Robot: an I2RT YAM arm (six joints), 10 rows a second.
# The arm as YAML. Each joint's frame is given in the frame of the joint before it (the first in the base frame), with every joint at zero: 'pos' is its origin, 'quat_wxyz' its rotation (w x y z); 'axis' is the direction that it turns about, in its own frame. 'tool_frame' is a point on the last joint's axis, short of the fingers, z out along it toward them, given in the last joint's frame.
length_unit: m
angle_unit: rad
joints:
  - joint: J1
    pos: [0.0, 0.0, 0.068]
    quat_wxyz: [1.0, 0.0, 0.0, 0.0]
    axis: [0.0, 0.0, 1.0]
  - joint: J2
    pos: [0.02, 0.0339, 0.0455]
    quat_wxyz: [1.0, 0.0, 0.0, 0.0]
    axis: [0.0, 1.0, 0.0]
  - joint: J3
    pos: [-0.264, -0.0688, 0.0]
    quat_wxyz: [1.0, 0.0, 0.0, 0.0]
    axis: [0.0, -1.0, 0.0]
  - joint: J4
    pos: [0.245, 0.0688, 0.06]
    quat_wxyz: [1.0, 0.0, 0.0, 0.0]
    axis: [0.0, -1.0, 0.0]
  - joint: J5
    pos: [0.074, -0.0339, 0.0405]
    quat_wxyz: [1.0, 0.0, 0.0, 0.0]
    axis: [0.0, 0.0, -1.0]
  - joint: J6
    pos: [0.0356, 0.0, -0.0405]
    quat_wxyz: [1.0, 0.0, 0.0, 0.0]
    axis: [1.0, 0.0, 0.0]
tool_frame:
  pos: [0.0, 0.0, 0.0]
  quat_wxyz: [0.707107, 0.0, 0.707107, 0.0]
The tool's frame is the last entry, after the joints.
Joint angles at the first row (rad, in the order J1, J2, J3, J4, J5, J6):
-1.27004 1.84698 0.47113 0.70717 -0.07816 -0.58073
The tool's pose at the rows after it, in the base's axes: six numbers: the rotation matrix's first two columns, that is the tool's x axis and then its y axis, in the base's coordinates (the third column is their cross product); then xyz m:
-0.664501 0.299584 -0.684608 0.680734 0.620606 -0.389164 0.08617 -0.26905 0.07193
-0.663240 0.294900 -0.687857 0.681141 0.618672 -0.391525 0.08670 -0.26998 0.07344
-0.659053 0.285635 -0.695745 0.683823 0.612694 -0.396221 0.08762 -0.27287 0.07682
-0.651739 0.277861 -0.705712 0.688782 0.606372 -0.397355 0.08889 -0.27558 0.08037
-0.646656 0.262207 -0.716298 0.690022 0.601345 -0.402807 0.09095 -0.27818 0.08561
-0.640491 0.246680 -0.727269 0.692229 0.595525 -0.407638 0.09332 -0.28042 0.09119
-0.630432 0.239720 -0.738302 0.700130 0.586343 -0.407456 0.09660 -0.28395 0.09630
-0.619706 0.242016 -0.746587 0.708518 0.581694 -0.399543 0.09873 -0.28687 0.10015
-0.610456 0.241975 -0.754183 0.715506 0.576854 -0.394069 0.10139 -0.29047 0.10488
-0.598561 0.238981 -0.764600 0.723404 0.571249 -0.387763 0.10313 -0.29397 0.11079
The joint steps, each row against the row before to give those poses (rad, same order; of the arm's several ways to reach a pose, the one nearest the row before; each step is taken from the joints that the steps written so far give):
-0.00095 -0.00917 -0.00710 -0.00001 -0.00245 0.00056
0.00081 -0.00349 0.00306 -0.00002 -0.00004 0.00025
0.00005 -0.00561 0.00960 0.00002 -0.00026 0.00152
0.00133 -0.00609 0.00949 0.00002 -0.00073 0.00629
0.00393 -0.01228 0.00990 -0.00156 -0.00117 0.00226
0.00541 -0.01364 0.00930 -0.00154 0.00035 0.00421
0.00760 -0.00730 0.01654 -0.00589 0.00669 0.01295
0.00387 -0.00622 0.01551 -0.01507 0.00190 0.01480
0.00486 -0.00675 0.01950 -0.01820 0.00328 0.01273
0.00153 -0.01104 0.01808 -0.01688 -0.00125 0.01258

